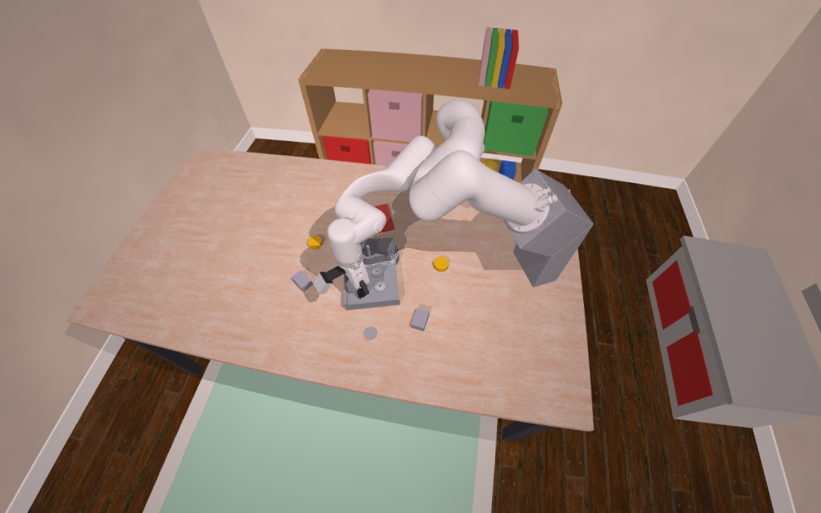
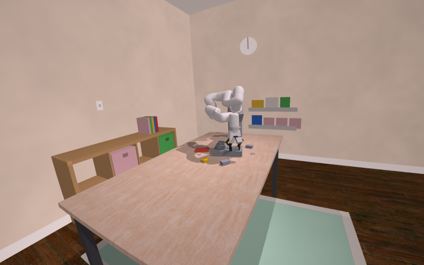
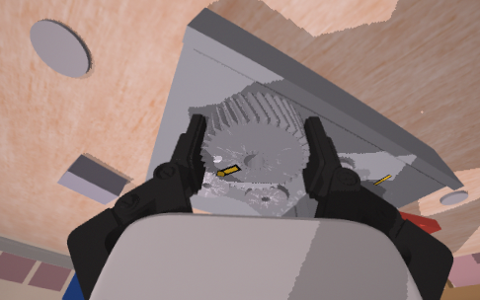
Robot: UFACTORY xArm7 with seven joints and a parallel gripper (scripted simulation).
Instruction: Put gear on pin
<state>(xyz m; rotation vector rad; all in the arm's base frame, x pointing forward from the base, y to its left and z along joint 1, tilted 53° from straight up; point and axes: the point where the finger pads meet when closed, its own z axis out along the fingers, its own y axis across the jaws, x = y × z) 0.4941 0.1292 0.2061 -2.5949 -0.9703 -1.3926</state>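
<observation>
The grey gear lies right at my hand. The rest, counted from my hand: yellow disc 22 cm behind, 18 cm to the right, 4 cm below; then red block 31 cm to the right, 5 cm below, 5 cm ahead.
</observation>
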